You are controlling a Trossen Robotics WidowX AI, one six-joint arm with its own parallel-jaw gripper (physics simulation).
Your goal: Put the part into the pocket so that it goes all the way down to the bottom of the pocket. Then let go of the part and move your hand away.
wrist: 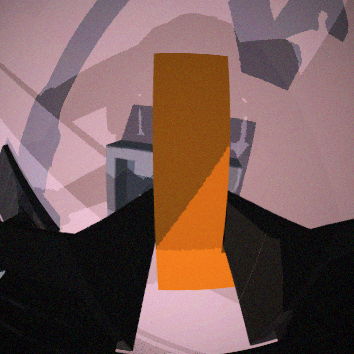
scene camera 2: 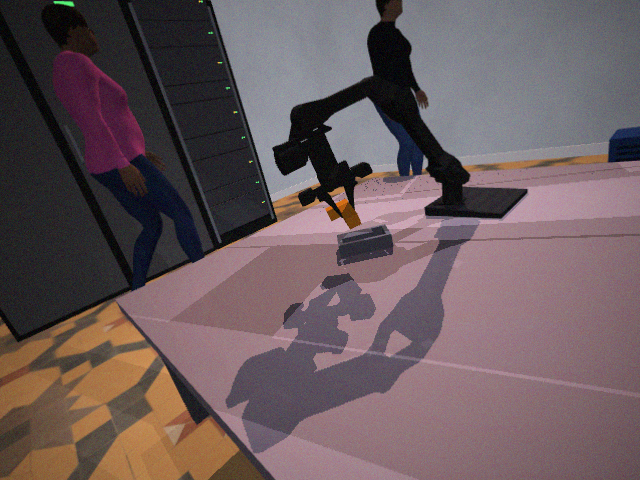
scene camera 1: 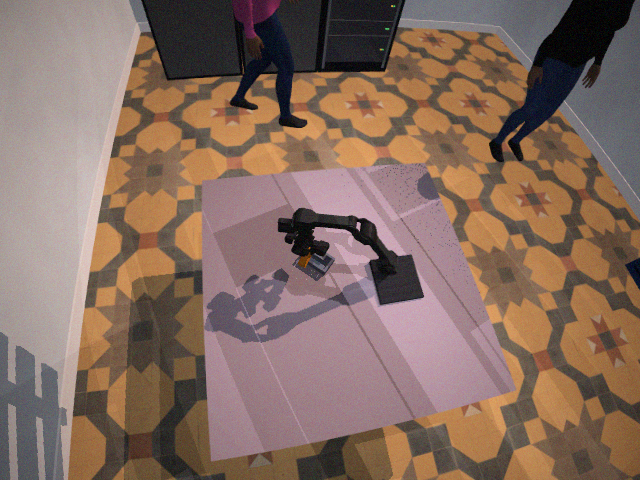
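Seen in the pictures: gripper, between the fingertips: point(wrist: 186, 195) point(scene camera 2: 348, 214); arm's base, origin of its link: point(wrist: 26, 223) point(scene camera 2: 452, 201) point(scene camera 1: 386, 269).
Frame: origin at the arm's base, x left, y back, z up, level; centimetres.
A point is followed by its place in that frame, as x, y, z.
Note:
The orange part point(scene camera 1: 305, 260) @[-12.1, -37.1, 10.8] point(scene camera 2: 353, 218) @[-11.1, -39.2, 9.7] point(wrist: 191, 145) @[-13.9, -36.8, 10.8] is held in the air, tilted in scene camera 2. My gripper point(scene camera 1: 308, 253) @[-15.6, -34.3, 8.9] point(scene camera 2: 347, 210) @[-15.6, -34.3, 8.9] point(wrist: 186, 195) @[-15.6, -34.3, 8.9] is shut on it, with a black finger on either side. The grey block with the pocket point(scene camera 1: 327, 265) @[-10.4, -26.4, 1.3] point(scene camera 2: 366, 250) @[-13.3, -33.0, -1.7] point(wrist: 111, 175) @[-10.2, -26.6, 1.2] is on the table, below the part. In scene camera 2 the part's lower end is just above the block's back left edge, outside the pocket. In the wrist view the part hides the block's middle; a dark pocket opening shows to its left.
The arm's black base plate point(scene camera 1: 400, 289) @[11.3, 2.0, -0.7] point(scene camera 2: 491, 198) @[10.2, 2.4, -0.6] rests on the pink table point(scene camera 1: 330, 392) @[40.6, -44.8, -2.4] point(scene camera 2: 465, 320) @[15.5, -54.6, -2.4], to the right of the block. The arm's shadow falls across the table. Two people and dark server cabinets point(scene camera 1: 193, 38) point(scene camera 2: 62, 170) are beyond the table.

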